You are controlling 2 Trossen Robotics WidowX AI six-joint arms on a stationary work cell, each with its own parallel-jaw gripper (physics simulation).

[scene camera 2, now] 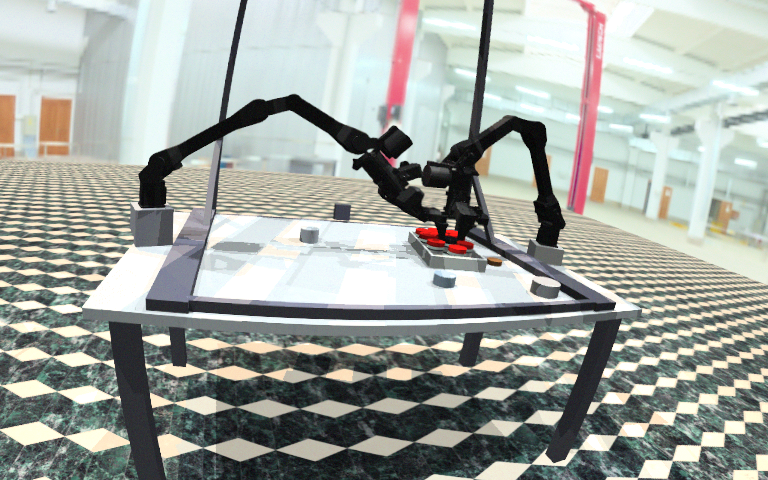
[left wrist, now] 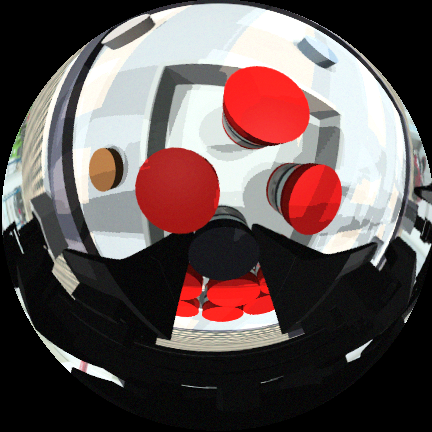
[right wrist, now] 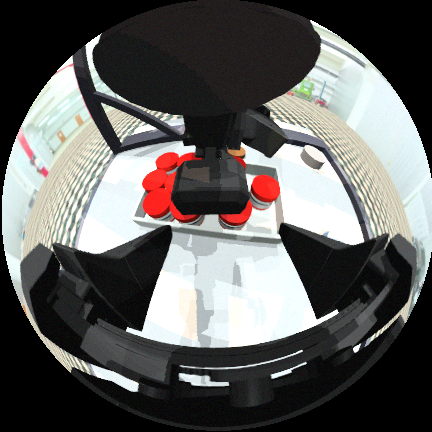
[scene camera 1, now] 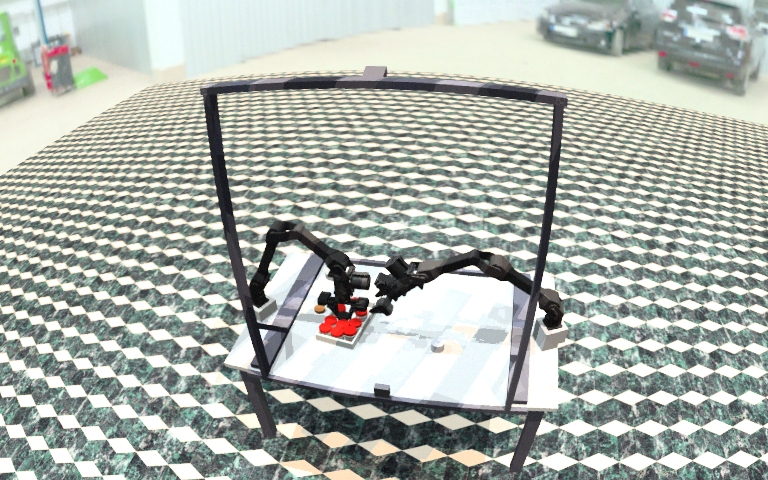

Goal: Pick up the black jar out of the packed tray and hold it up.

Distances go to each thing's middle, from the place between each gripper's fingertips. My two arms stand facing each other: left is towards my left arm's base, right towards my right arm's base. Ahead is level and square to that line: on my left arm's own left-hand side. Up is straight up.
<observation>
My right hand is 20 mm past the black jar (left wrist: 225, 248), 110 mm to the right of it and 80 mm above it. The rest, counted from my right hand: tray (left wrist: 194, 122) (20 mm behind, 100 mm to the left, 120 mm below); then orange disc (left wrist: 105, 168) (50 mm ahead, 230 mm to the left, 100 mm below).
I see my left gripper 4 cm above the tray and 1 cm to the left of it. The rest, counted from my left hand: black jar (1 cm behind); orange disc (12 cm to the left, 6 cm ahead, 2 cm below).
</observation>
